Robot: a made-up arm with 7 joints. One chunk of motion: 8 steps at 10 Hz.
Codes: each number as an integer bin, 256 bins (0 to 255) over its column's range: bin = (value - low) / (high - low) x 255, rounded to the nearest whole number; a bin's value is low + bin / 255 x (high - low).
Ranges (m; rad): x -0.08..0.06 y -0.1..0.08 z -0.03..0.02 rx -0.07..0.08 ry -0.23..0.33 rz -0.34..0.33
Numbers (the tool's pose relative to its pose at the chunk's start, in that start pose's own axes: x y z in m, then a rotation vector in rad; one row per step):
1: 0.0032 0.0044 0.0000 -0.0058 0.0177 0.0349
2: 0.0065 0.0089 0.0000 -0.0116 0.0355 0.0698
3: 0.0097 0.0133 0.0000 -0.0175 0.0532 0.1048
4: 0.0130 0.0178 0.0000 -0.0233 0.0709 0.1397
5: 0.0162 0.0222 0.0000 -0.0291 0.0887 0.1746
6: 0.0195 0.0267 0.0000 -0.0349 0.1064 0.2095
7: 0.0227 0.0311 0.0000 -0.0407 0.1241 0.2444
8: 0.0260 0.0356 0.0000 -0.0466 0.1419 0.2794
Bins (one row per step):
1: 152 148 153 109 113 143
2: 158 154 153 99 121 156
3: 163 161 153 89 129 169
4: 169 167 153 79 137 183
5: 175 173 153 70 145 196
6: 181 179 153 60 153 209
7: 187 186 153 50 161 222
8: 193 192 153 40 169 236

